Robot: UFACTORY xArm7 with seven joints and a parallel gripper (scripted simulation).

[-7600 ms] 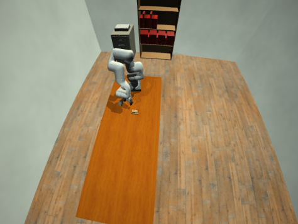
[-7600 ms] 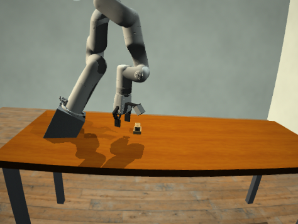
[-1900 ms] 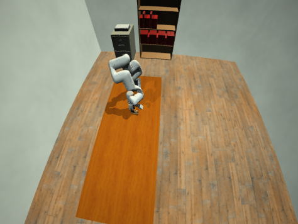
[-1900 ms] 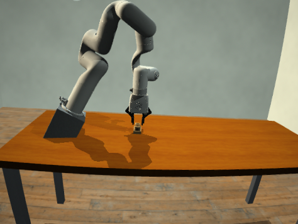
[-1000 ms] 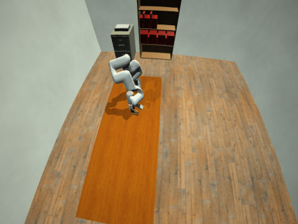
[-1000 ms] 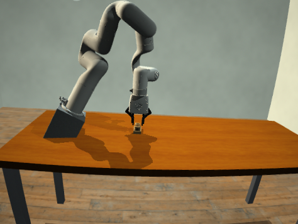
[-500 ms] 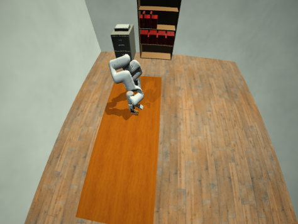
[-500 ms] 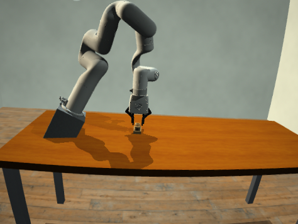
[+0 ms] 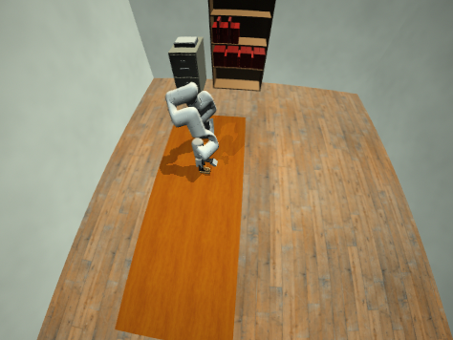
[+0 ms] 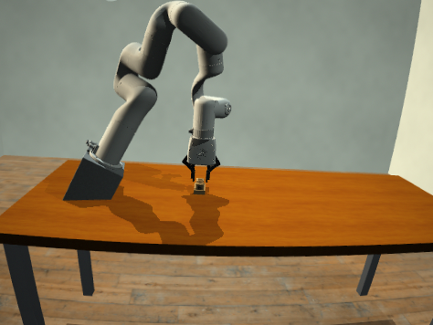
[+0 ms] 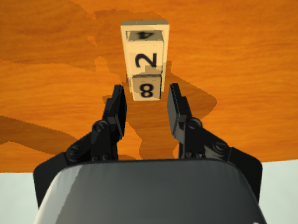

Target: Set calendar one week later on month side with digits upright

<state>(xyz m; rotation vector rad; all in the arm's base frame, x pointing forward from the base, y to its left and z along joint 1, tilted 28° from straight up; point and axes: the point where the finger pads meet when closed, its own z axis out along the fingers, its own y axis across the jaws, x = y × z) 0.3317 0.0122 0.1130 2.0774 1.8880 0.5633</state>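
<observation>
Right now the wooden tray is 60 mm below my hand and 20 mm to the left of it.
</observation>
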